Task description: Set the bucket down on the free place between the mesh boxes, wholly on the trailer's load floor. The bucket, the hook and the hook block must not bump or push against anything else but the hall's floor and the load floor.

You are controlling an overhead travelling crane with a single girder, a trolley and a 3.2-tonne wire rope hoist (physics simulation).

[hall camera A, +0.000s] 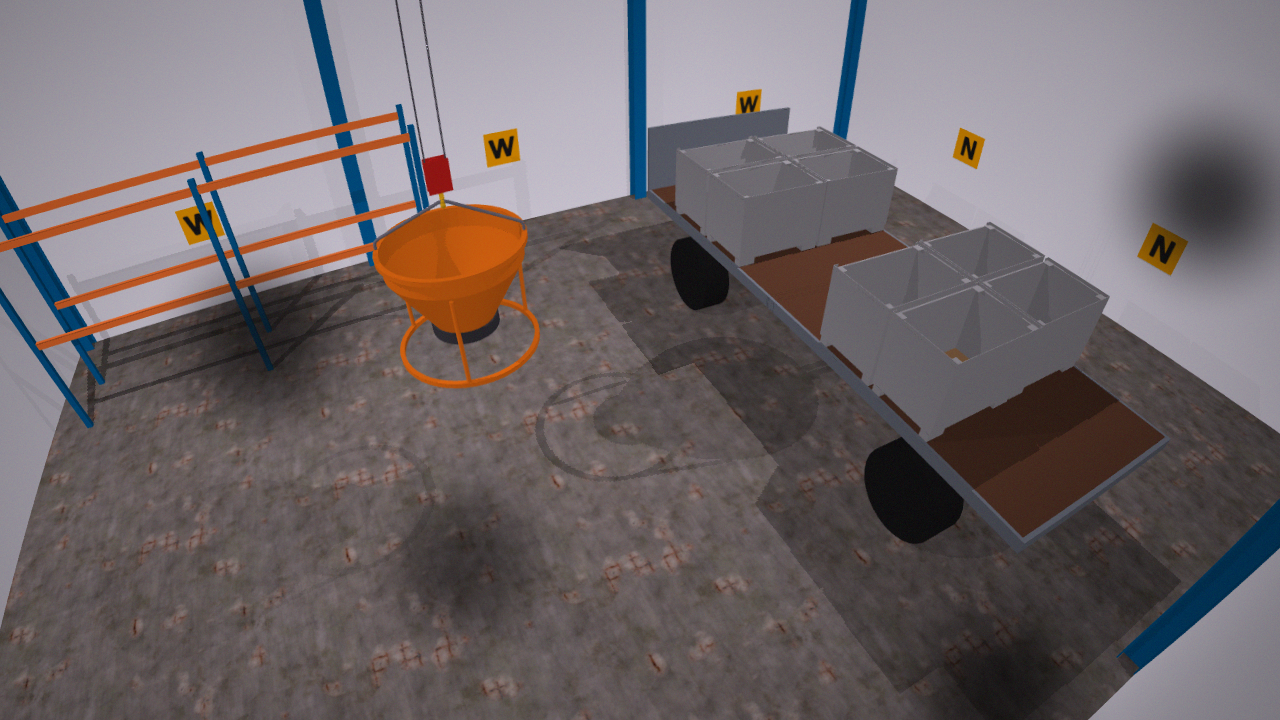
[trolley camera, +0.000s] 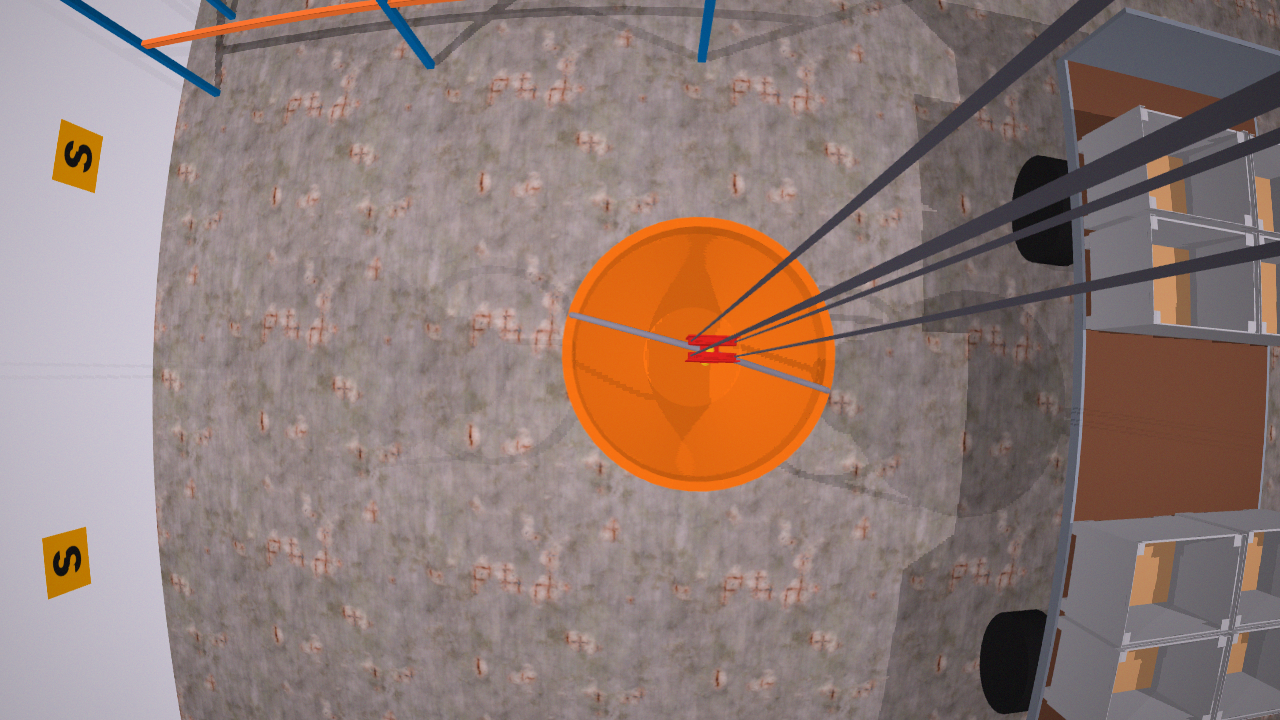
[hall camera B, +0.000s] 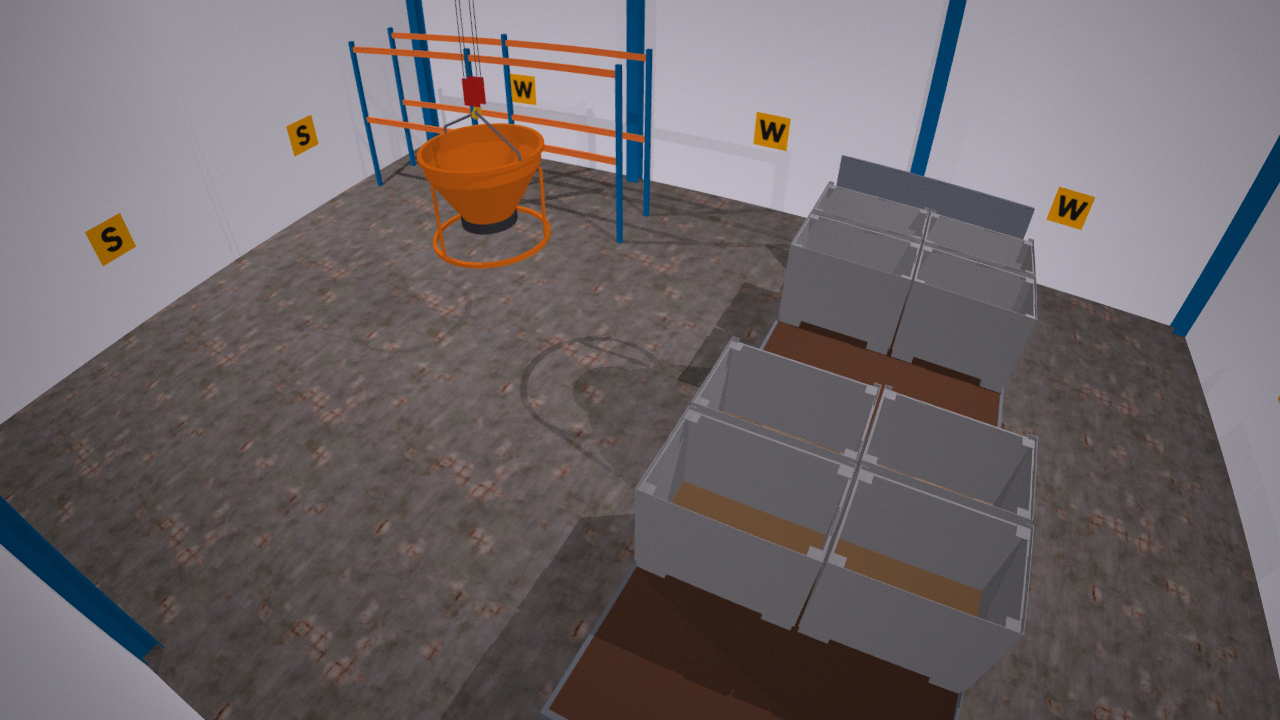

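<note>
The orange bucket (hall camera A: 452, 300) (hall camera B: 484, 192) (trolley camera: 626, 402) hangs upright from my hook (hall camera A: 442, 201) (hall camera B: 476, 113) by its grey bail, below the red hook block (hall camera A: 437, 175) (hall camera B: 473, 91) (trolley camera: 711, 357). Its foot ring is off the hall floor. In the trolley camera the block largely hides the hook. The bucket is beside the trailer, apart from it. The brown load floor (hall camera A: 801, 279) (hall camera B: 881, 367) (trolley camera: 1168, 429) shows between the far grey mesh boxes (hall camera A: 751, 223) (hall camera B: 841, 286) (trolley camera: 1118, 286) and the near mesh boxes (hall camera A: 930, 367) (hall camera B: 733, 546) (trolley camera: 1096, 577).
A rack with blue posts (hall camera A: 230, 259) (hall camera B: 619, 161) (trolley camera: 704, 31) and orange beams stands by the W wall, behind the bucket in hall camera B. The trailer's grey headboard (hall camera A: 716, 138) (hall camera B: 935, 195) (trolley camera: 1172, 62) stands beyond the far boxes. Black wheels (hall camera A: 908, 492) (trolley camera: 1015, 662) show at the trailer's side.
</note>
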